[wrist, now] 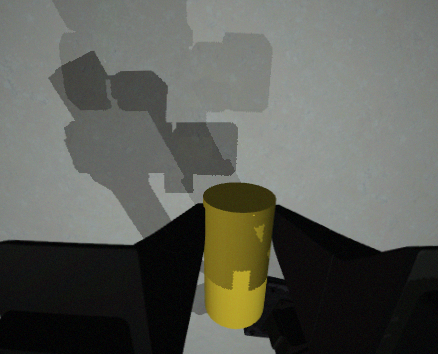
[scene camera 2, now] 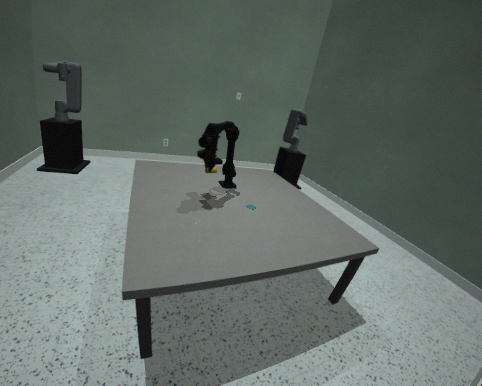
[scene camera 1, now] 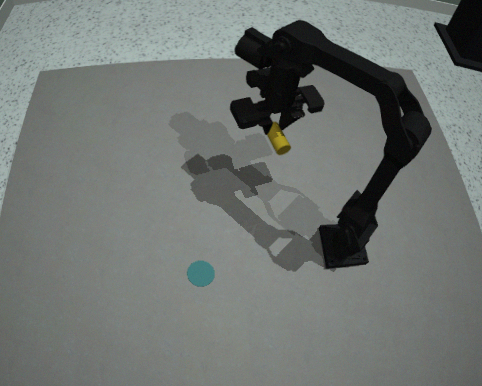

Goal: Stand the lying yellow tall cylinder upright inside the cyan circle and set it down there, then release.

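Pixels of known places: gripper, fingertip midpoint: [wrist: 237, 212] [scene camera 2: 207, 170] [scene camera 1: 272, 131]; arm's base, link origin: [wrist: 288, 318] [scene camera 2: 228, 183] [scene camera 1: 346, 245].
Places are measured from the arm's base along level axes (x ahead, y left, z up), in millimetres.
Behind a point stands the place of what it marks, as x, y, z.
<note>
The yellow cylinder [scene camera 1: 280, 141] @[181, -158, 161] [scene camera 2: 211, 170] @[199, -179, 149] [wrist: 239, 250] @[191, -192, 162] is held in the air above the table, with its long axis lying roughly level. My gripper [scene camera 1: 274, 127] @[193, -199, 142] [wrist: 237, 212] @[193, -199, 142] is shut on the cylinder, with one finger against each side in the wrist view. Its shadow falls on the table well apart from it. The cyan circle [scene camera 1: 201, 273] @[327, 74, -14] [scene camera 2: 251, 207] @[336, 74, -14] is a flat disc on the table, toward the lower left of the gripper in scene camera 1. The circle does not show in the wrist view.
The arm's base [scene camera 1: 345, 250] @[14, 23, 27] [scene camera 2: 228, 184] @[36, -6, 3] stands on the grey table [scene camera 1: 100, 325] @[538, 214, -15] [scene camera 2: 240, 250] @[729, -111, -15], to the right of the circle in scene camera 1. Two other robots on black pedestals [scene camera 2: 62, 145] [scene camera 2: 290, 166] stand on the floor beyond the table.
</note>
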